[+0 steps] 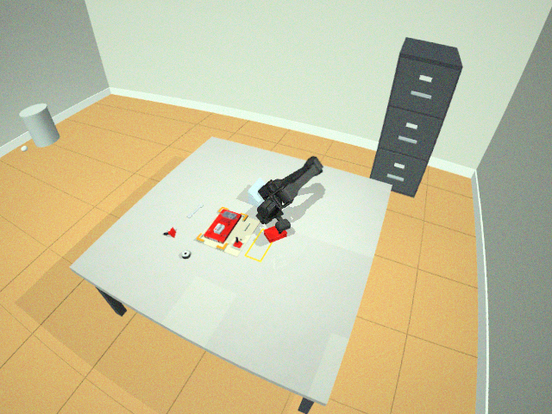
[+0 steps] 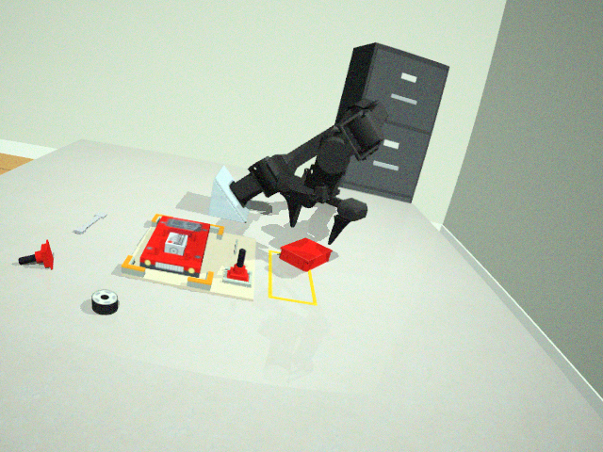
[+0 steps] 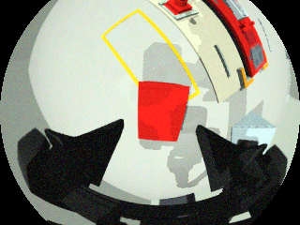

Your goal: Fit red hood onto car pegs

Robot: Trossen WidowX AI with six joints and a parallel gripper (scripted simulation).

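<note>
The red hood is 4 cm below my gripper tip. The rest, counted from my gripper tip: black post (15 cm ahead, 12 cm to the right, 2 cm below); black wheel (33 cm ahead, 29 cm to the right, 5 cm below); white engine block (24 cm to the right, 13 cm ahead, 3 cm below).
</note>
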